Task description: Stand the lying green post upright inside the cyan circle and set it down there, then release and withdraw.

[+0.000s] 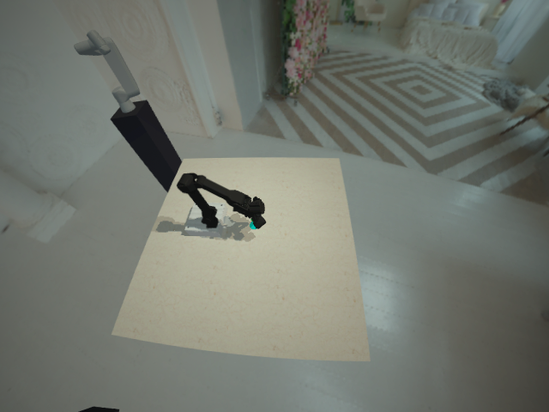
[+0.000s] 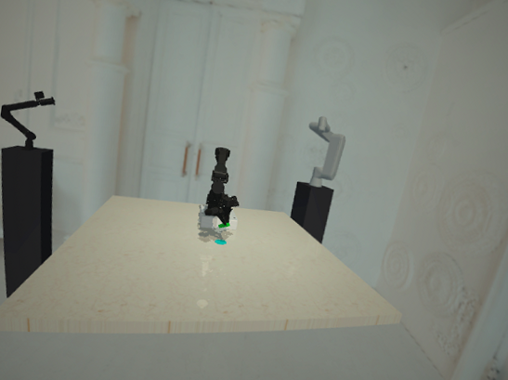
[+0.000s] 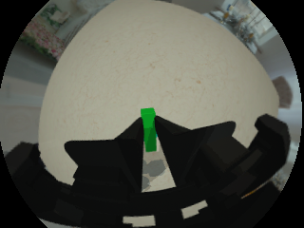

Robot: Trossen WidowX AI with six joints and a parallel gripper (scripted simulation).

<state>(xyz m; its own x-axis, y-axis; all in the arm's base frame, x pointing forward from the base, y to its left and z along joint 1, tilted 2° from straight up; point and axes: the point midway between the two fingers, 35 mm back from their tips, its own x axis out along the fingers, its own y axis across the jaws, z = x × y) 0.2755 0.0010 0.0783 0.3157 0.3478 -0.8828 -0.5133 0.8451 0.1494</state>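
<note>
My gripper tip is 110 mm above the cyan circle, 40 mm past it and 10 mm to the left of it. From my gripper tip the other things lie so: green post: 20 mm behind, 10 mm to the right, 10 mm below.
</note>
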